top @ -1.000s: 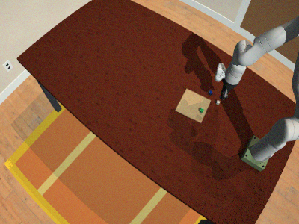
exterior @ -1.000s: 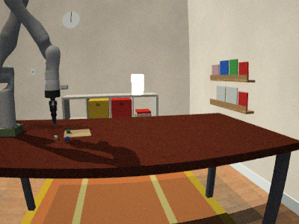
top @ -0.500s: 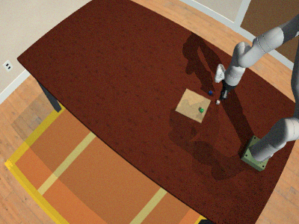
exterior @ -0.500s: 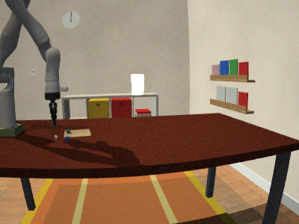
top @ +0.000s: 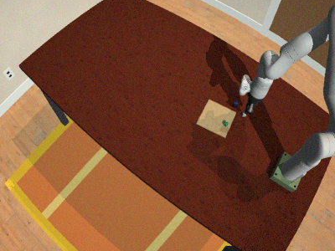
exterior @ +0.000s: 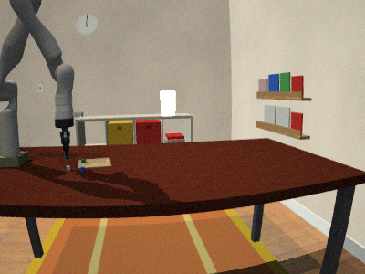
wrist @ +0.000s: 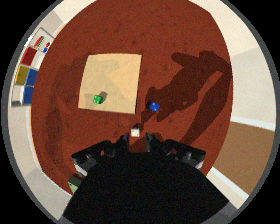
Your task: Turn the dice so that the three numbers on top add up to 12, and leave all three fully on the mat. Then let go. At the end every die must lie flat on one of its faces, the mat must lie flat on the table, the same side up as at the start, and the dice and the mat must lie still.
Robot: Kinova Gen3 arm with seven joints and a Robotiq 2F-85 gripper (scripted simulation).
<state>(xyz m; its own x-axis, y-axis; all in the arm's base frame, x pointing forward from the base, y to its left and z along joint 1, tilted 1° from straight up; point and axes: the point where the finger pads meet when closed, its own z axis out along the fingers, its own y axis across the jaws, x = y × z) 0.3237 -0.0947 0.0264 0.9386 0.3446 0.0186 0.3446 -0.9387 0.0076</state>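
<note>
Now: the white die 60 mm below my hand. Also, from my hand: green die (100 mm to the left, 50 mm below, 40 mm ahead); then tan mat (100 mm to the left, 90 mm ahead, 60 mm below); then blue die (60 mm below, 60 mm ahead, 20 mm to the right).
</note>
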